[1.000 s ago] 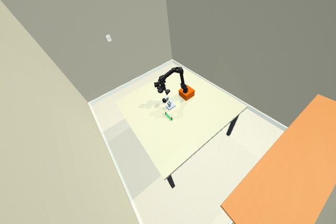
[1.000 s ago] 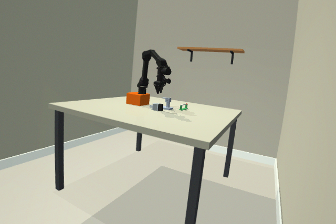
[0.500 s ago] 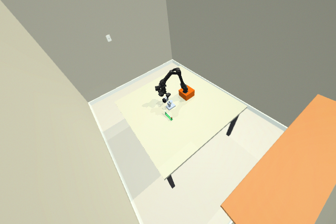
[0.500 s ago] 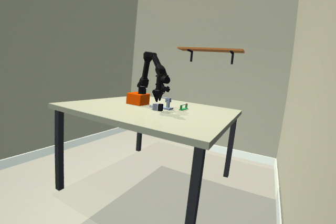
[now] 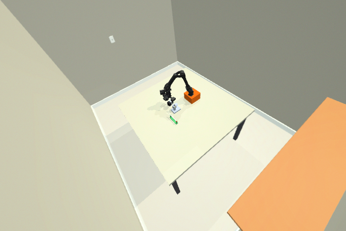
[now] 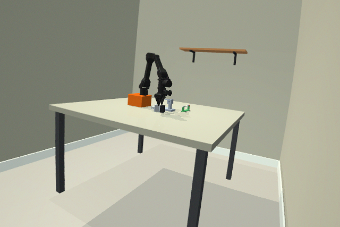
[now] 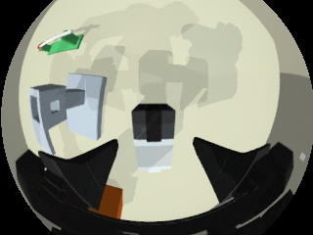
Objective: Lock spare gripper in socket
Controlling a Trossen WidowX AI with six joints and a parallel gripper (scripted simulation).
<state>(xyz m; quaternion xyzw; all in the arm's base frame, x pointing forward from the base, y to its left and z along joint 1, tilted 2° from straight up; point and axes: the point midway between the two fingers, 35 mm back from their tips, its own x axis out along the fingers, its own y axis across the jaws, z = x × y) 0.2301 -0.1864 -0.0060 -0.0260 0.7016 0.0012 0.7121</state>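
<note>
Now: gripper tip 20 mm past the spare gripper and 30 mm above it. The rest, counted from my gripper tip: grey mount: 40 mm ahead, 130 mm to the left.
</note>
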